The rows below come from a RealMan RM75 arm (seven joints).
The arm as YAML. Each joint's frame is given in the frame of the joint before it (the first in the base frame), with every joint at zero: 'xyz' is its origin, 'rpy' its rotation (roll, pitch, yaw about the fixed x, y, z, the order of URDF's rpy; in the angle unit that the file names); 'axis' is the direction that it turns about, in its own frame. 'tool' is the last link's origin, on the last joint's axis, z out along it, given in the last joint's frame.
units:
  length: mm
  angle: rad
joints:
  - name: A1
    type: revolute
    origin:
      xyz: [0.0, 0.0, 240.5]
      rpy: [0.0, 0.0, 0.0]
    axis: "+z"
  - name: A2
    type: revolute
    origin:
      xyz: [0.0, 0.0, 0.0]
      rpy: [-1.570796, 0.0, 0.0]
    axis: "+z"
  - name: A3
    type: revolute
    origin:
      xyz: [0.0, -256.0, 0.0]
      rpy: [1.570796, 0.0, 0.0]
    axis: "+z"
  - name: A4
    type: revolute
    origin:
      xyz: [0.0, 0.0, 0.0]
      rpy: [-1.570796, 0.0, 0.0]
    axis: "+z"
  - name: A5
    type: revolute
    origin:
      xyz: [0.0, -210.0, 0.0]
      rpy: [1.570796, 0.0, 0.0]
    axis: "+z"
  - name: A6
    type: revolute
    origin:
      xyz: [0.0, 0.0, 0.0]
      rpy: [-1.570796, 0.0, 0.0]
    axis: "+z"
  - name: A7
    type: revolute
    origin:
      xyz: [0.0, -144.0, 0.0]
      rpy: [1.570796, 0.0, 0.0]
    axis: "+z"
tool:
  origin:
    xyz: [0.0, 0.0, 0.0]
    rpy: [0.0, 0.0, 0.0]
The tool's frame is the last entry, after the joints.
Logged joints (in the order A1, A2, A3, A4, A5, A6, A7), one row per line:
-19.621, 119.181, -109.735, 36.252, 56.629, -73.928, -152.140
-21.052, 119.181, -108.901, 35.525, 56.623, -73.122, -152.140
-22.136, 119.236, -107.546, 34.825, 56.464, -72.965, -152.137
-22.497, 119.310, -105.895, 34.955, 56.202, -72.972, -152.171
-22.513, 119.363, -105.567, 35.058, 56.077, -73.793, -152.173
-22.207, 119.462, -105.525, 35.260, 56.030, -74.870, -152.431
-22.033, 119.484, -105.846, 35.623, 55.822, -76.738, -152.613
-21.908, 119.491, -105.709, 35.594, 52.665, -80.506, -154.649
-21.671, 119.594, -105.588, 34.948, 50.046, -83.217, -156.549
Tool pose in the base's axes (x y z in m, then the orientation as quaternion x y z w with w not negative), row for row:
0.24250, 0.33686, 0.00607, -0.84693, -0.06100, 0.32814, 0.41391
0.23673, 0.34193, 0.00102, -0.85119, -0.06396, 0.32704, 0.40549
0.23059, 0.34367, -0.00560, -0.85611, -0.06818, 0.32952, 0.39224
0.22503, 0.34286, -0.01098, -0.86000, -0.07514, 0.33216, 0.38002
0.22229, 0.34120, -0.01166, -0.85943, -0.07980, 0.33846, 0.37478
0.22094, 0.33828, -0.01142, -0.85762, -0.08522, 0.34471, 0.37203
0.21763, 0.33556, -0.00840, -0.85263, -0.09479, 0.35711, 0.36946
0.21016, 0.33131, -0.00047, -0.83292, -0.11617, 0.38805, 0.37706
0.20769, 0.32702, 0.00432, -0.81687, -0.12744, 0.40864, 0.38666
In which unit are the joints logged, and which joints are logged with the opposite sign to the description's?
The joints are logged in degrees. Opposite sign: A1, A3, A5, A6.
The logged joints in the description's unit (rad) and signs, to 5 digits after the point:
0.34245, 2.08010, 1.91524, 0.63272, -0.98836, 1.29029, -2.65534
0.36743, 2.08010, 1.90068, 0.62003, -0.98826, 1.27622, -2.65534
0.38635, 2.08106, 1.87703, 0.60781, -0.98548, 1.27348, -2.65529
0.39265, 2.08235, 1.84822, 0.61008, -0.98091, 1.27360, -2.65588
0.39293, 2.08328, 1.84249, 0.61188, -0.97873, 1.28793, -2.65592
0.38759, 2.08501, 1.84176, 0.61540, -0.97791, 1.30673, -2.66042
0.38455, 2.08539, 1.84736, 0.62174, -0.97428, 1.33933, -2.66360
0.38237, 2.08551, 1.84497, 0.62123, -0.91918, 1.40509, -2.69913
0.37823, 2.08731, 1.84286, 0.60996, -0.87347, 1.45241, -2.73230

